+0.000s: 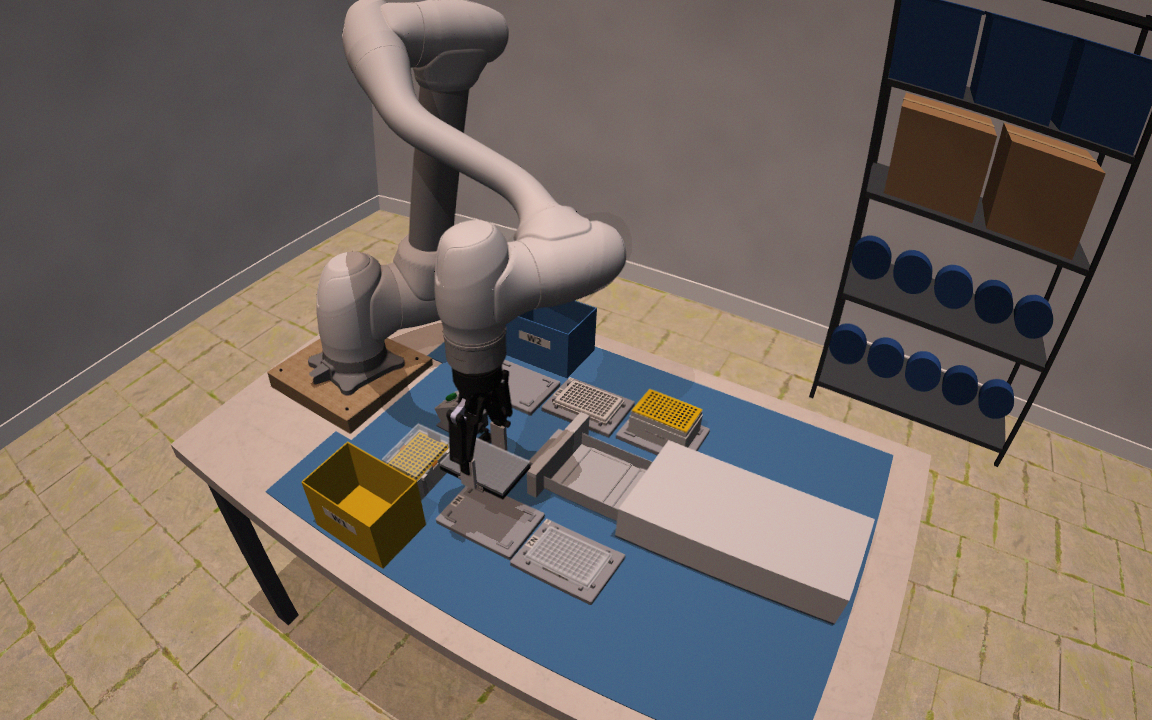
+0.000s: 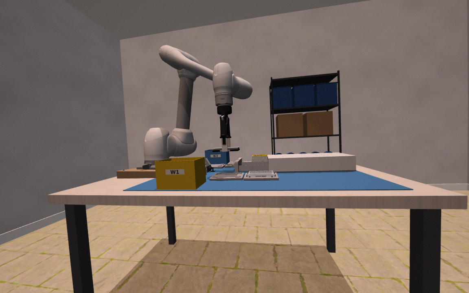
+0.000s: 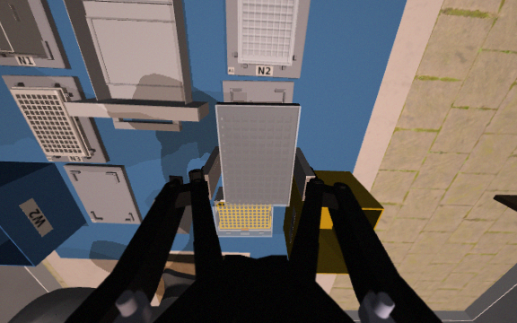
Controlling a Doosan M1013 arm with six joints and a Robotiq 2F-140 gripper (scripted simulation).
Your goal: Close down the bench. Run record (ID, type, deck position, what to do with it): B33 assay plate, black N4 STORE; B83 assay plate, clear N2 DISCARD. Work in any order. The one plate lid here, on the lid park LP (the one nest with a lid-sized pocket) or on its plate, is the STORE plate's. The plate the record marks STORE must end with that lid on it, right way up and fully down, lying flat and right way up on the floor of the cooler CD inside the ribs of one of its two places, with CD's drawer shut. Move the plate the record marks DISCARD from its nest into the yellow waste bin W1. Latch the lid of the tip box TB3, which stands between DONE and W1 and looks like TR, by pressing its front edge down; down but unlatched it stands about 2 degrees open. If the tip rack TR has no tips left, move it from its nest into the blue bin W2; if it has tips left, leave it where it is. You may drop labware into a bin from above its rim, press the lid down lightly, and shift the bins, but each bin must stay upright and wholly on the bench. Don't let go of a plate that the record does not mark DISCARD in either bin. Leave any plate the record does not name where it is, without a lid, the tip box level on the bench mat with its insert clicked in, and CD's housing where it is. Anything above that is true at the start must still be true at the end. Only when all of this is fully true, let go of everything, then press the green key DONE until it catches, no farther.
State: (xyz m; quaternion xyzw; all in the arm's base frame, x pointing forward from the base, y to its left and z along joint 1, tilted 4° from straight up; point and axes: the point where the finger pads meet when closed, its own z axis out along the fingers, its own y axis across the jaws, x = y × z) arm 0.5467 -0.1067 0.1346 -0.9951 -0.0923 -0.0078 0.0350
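The cooler drawer is 210 mm to the left of my hand, 140 mm below it and 120 mm ahead of it. The rest, counted from my hand: nest N4: 160 mm below; clear plate lid: 10 mm below; black plate: 20 mm below.
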